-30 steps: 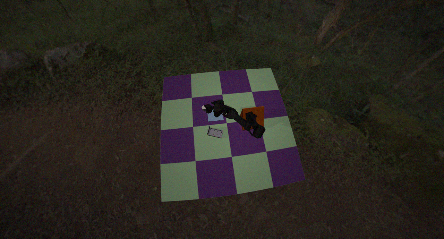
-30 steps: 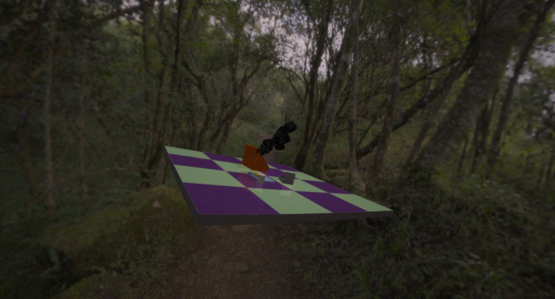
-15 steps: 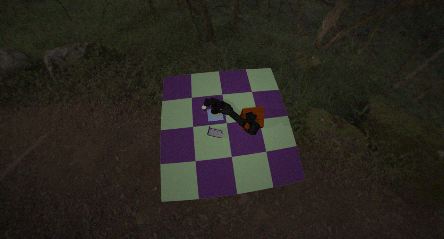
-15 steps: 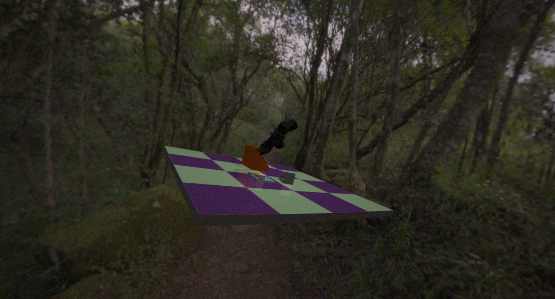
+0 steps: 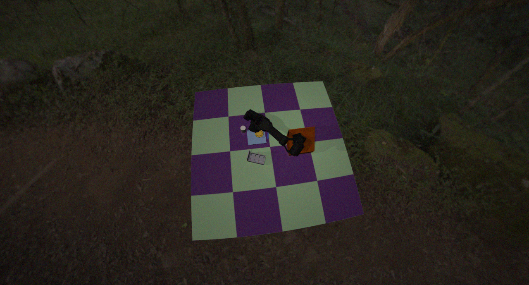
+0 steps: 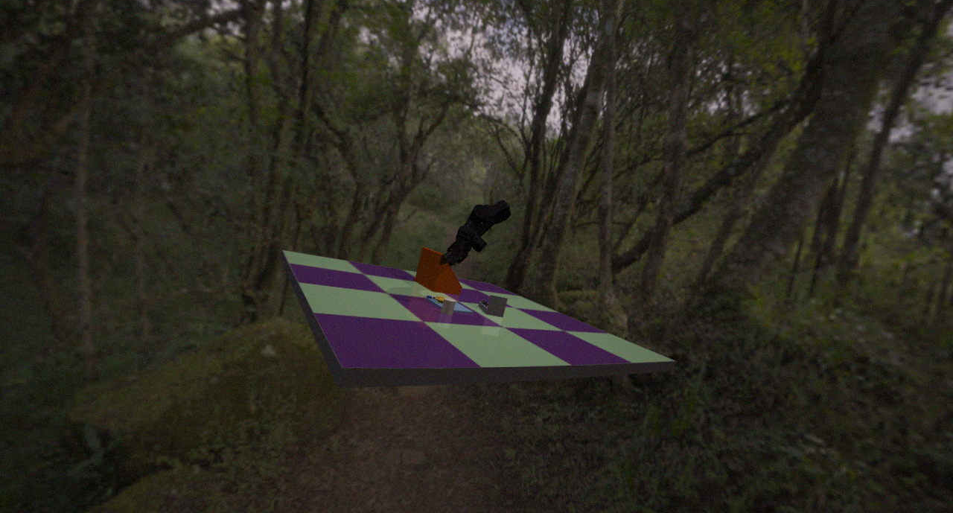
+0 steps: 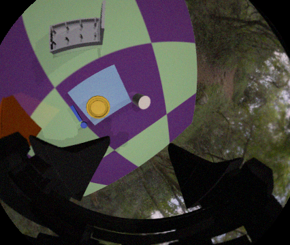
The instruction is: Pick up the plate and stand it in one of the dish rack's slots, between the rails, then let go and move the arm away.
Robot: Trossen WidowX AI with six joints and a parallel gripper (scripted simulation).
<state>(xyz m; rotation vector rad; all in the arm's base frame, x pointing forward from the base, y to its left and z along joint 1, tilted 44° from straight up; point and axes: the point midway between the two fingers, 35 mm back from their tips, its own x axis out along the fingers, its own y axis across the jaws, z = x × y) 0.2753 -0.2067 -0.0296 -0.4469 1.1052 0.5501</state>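
My gripper tip is now 40 mm past the yellow plate, 30 mm to the right of it and 170 mm above it. From my gripper tip the other things lie so: blue utensil (110 mm behind, 40 mm to the left, 180 mm below); then white cylinder (80 mm ahead, 40 mm to the right, 160 mm below); then light blue mat (10 mm behind, 50 mm to the left, 180 mm below).
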